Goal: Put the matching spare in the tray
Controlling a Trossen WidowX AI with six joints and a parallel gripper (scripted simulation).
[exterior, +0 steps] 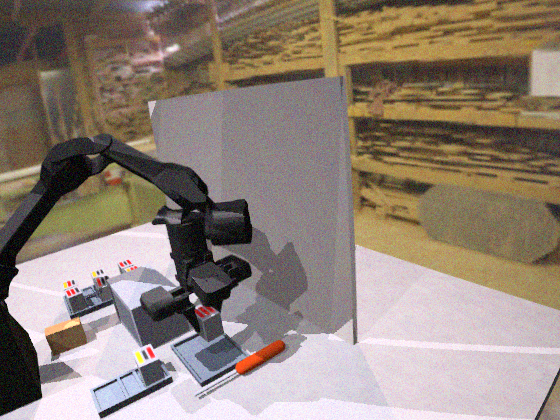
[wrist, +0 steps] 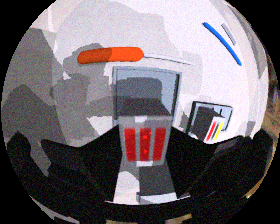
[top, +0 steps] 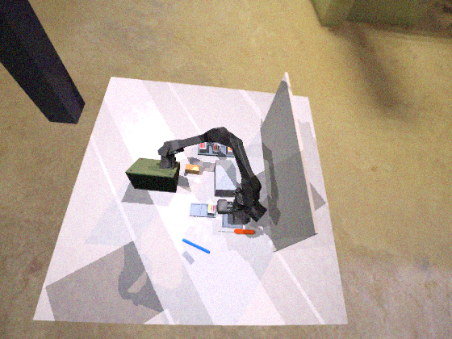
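Right now my gripper tip is 60 mm above the blue-grey tray and 10 mm past it. Round my gripper tip: mounted grey unit: 180 mm to the left, 60 mm behind, 10 mm below; then holder: 150 mm behind, 50 mm below, 20 mm to the left; then spare: 20 mm above.
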